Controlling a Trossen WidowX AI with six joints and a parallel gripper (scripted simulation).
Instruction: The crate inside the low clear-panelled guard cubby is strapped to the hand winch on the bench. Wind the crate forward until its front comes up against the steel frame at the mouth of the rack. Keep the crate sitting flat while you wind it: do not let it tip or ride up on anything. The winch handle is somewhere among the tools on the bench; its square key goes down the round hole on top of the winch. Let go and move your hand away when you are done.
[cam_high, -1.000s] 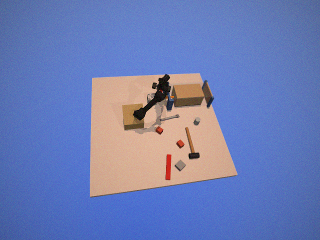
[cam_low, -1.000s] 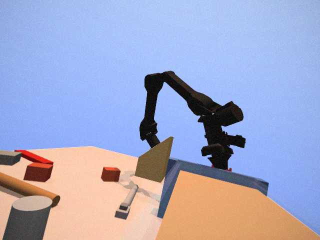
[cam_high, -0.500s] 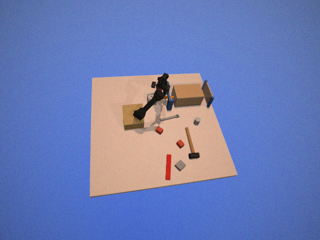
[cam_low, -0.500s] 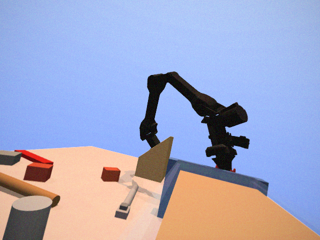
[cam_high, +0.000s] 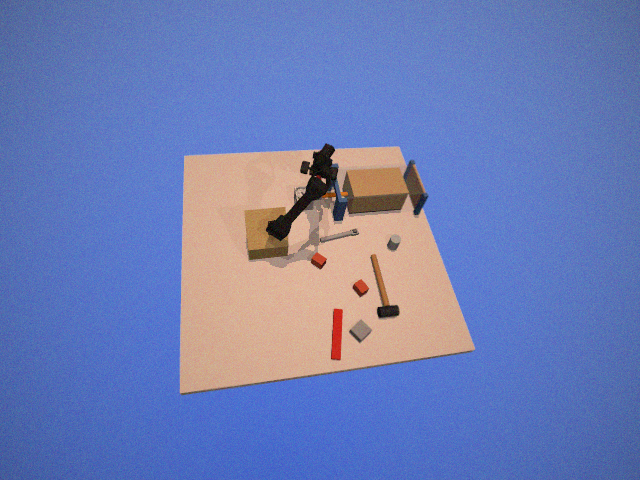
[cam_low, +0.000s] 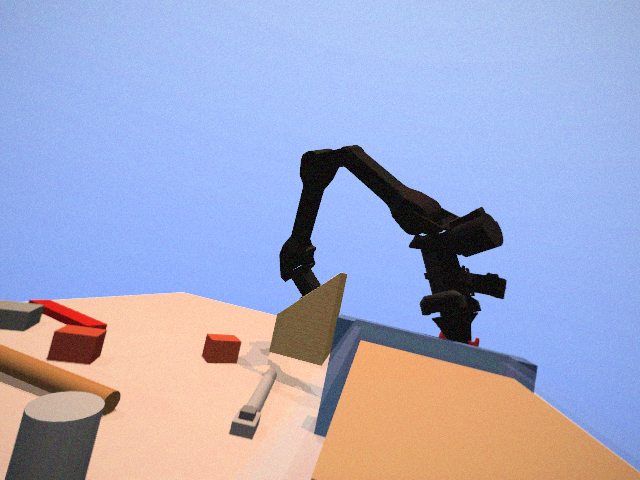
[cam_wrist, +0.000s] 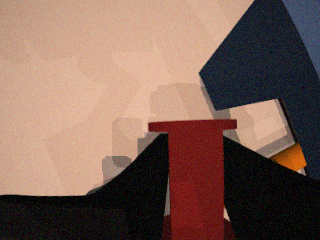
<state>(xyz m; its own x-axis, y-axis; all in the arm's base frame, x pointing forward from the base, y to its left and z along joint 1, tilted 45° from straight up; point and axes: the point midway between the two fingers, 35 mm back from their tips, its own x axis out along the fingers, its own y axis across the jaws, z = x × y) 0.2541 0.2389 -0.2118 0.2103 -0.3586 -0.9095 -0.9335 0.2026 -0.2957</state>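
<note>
The winch handle is 4 cm to the right of my gripper tip, 4 cm behind it and 3 cm below it. From my gripper tip the other things lie so: grey winch 10 cm below, 10 cm behind, 9 cm to the right; then blue steel frame 7 cm to the right, 7 cm ahead, 3 cm below; then red knob 2 cm to the right, 1 cm behind.
</note>
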